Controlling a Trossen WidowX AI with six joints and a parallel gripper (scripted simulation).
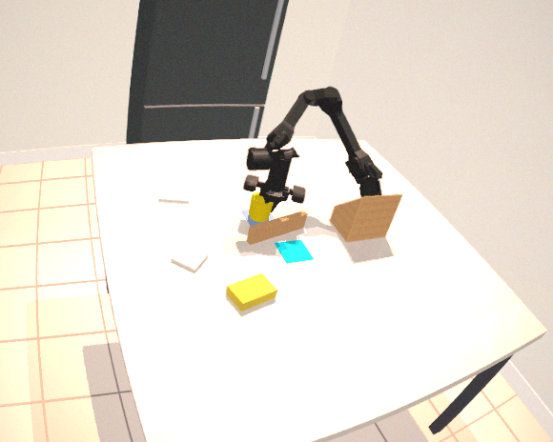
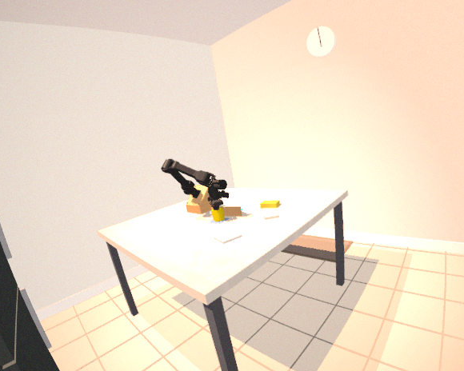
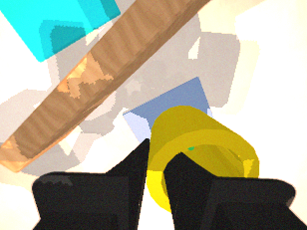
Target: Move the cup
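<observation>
Now: gripper tip 40 mm above the blue pad, 20 mm short of it and 10 mm to the left of it. From my gripper tip the other things lie so: low wooden wall (70 mm to the left, 20 mm below, 10 mm behind); yellow cup (20 mm ahead, 10 mm to the right); cyan pad (160 mm to the left, 40 mm below, 30 mm behind).
</observation>
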